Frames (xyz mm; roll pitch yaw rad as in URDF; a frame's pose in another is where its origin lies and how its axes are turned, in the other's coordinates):
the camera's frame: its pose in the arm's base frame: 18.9 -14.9 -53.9 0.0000 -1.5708 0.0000
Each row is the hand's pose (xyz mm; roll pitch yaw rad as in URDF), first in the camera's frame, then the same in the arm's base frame.
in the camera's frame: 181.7 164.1 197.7 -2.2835 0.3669 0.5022
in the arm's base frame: -178.8 149.2 127.8 3.0075 -0.9583 0.8971
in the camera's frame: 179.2 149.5 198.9 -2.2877 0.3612 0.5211
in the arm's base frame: -180.0 134.6 125.3 2.9765 -0.9464 0.9217
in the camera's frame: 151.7 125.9 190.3 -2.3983 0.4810 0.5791
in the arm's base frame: -171.4 111.0 97.8 2.9299 -0.8360 0.8091
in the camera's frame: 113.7 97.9 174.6 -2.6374 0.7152 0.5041
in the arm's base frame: -155.7 83.0 59.8 2.9464 -0.7222 0.5075
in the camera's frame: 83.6 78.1 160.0 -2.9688 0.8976 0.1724
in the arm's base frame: -141.1 63.2 29.7 3.0952 -0.6614 0.1360
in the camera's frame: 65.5 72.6 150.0 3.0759 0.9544 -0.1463
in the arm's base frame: -131.1 57.7 11.6 -3.0286 -0.6089 -0.1029
